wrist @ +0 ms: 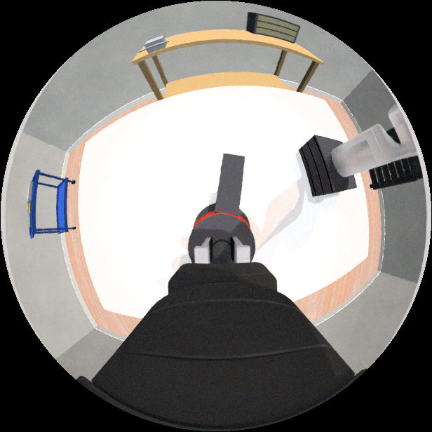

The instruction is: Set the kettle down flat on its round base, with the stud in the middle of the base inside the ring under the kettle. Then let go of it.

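The dark grey, round kettle [222, 231] is at the middle of the wrist view, just beyond the fingertips. A red arc [221, 214] runs along its far side; I cannot tell whether it belongs to the kettle or to the base. My gripper [221, 245] is shut on the kettle, with one pale fingertip on each side of a dark part of it. A flat dark grey bar [231, 180] sticks out beyond the red arc. The round base cannot be made out for certain. The stud and the ring under the kettle are hidden, so contact and tilt cannot be told.
A dark slotted block [316, 167] stands at the right, beside a pale arm part [362, 150] and a black ridged piece [397, 172]. A wooden table [225, 37] at the far side bears a grey box [155, 44] and a rack-like case [275, 27]. A blue cart [62, 205] stands left.
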